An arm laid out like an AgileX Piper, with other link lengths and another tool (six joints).
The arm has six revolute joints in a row. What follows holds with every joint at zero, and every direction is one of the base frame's.
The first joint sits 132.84 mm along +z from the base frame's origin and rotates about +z.
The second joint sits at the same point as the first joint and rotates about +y.
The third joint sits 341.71 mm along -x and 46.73 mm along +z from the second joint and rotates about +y.
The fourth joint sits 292.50 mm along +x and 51.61 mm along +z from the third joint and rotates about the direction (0.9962, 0, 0.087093).
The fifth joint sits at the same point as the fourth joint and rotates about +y.
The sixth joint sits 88.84 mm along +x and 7.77 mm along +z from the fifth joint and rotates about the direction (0.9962, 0, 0.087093).
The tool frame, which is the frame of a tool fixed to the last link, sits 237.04 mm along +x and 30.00 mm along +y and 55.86 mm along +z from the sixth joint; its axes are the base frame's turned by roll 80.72, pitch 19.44 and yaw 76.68 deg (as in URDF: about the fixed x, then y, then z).
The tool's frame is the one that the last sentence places.
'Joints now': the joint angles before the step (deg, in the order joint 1, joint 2, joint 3, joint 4, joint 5, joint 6). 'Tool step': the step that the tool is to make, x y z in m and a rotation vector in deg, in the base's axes. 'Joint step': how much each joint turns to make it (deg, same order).
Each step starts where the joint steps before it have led.
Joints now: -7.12, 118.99, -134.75, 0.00, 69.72, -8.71
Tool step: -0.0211, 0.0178, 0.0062, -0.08, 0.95, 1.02
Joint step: 1.46, -4.14, 4.99, -0.46, 0.09, 0.37
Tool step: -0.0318, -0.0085, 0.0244, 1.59, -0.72, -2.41
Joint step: -1.13, -6.32, 5.80, 0.46, -0.01, 1.89
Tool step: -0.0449, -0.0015, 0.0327, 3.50, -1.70, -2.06
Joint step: -1.95, -8.57, 7.37, 2.89, -0.04, 1.52
